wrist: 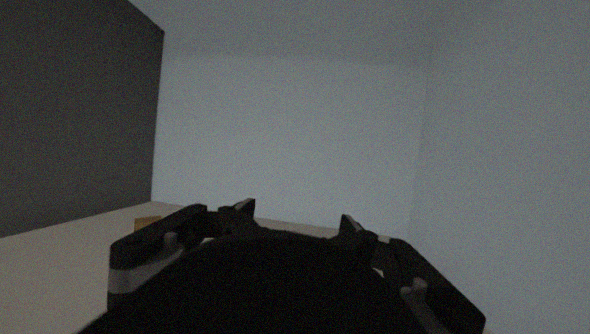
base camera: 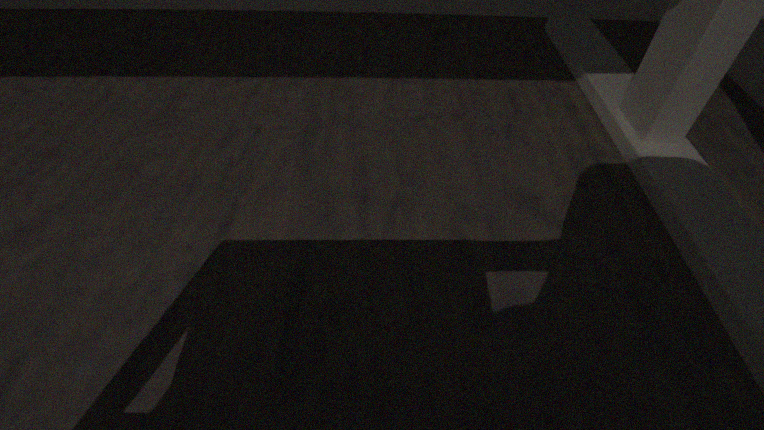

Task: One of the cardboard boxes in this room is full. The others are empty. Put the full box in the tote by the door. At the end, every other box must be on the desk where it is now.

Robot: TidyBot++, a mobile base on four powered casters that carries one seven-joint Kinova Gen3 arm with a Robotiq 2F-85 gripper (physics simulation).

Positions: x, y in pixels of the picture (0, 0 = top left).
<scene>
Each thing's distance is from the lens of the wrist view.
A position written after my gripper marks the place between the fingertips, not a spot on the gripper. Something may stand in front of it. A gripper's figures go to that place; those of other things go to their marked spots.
my gripper [wrist: 296, 216]: 0.16 m
pale desk [wrist: 61, 272]: 0.81 m
</scene>
